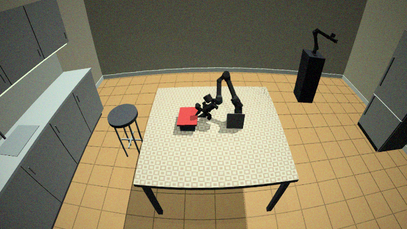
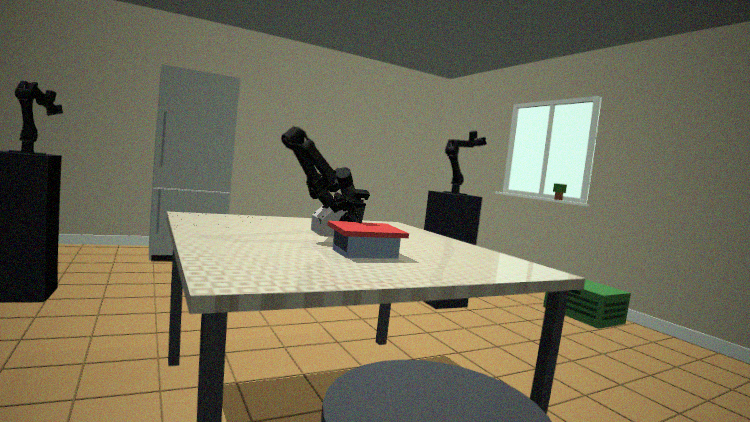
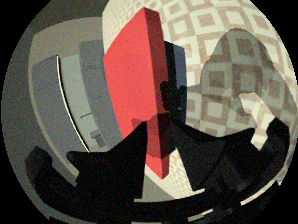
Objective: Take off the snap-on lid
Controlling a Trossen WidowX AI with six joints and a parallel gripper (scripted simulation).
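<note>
Now: the flat red lid 70 mm ahead of my gripper tip. Also, from my gripper tip: blue-grey storage box (80 mm ahead, 40 mm below).
</note>
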